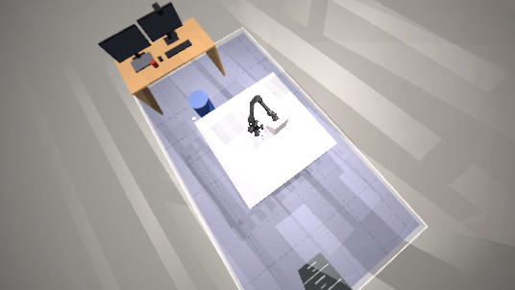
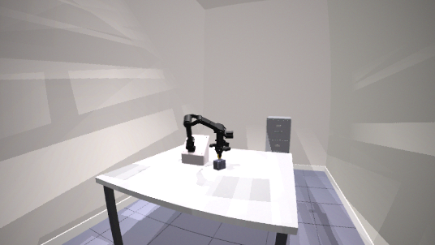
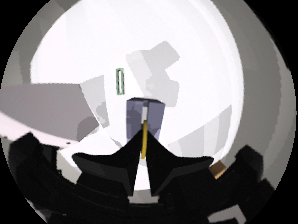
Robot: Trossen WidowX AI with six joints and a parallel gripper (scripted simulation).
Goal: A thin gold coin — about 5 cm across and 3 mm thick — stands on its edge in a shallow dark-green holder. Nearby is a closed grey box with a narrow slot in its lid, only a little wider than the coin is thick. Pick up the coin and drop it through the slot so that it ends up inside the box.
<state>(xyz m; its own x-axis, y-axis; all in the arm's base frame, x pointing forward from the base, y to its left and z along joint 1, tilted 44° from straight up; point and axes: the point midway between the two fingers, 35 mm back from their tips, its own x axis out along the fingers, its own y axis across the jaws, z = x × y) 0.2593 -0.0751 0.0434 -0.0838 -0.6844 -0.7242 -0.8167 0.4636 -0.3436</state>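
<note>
Right now the gold coin is 1 cm above my gripper tip.
</note>
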